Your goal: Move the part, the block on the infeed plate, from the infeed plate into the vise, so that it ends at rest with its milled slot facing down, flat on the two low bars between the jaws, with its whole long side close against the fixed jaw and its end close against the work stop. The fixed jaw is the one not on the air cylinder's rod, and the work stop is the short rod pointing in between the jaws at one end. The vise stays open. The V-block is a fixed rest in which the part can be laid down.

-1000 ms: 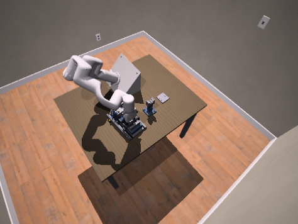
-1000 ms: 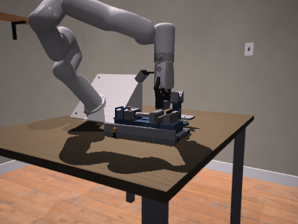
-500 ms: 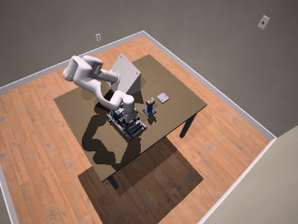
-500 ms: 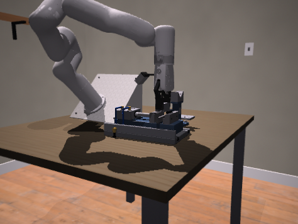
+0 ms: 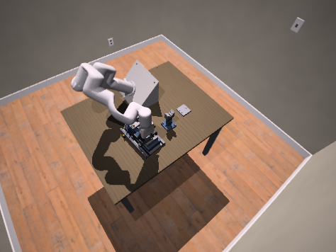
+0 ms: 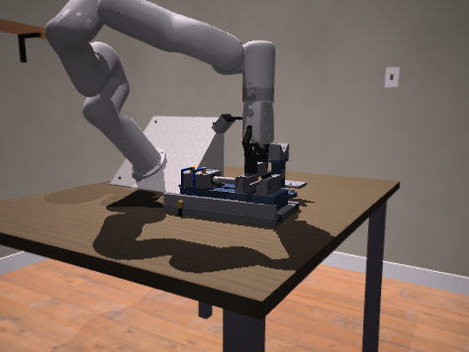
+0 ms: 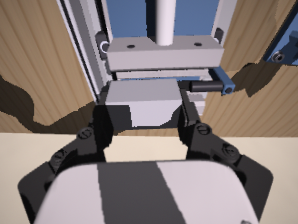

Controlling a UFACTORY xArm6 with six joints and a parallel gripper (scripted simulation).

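The part is 2 cm below my hand. From my hand the other things lie so: moving jaw 4 cm behind, 1 cm to the left, 5 cm below; fixed jaw 2 cm ahead, 3 cm to the left, 5 cm below; work stop 2 cm behind, 6 cm to the left, 4 cm below.
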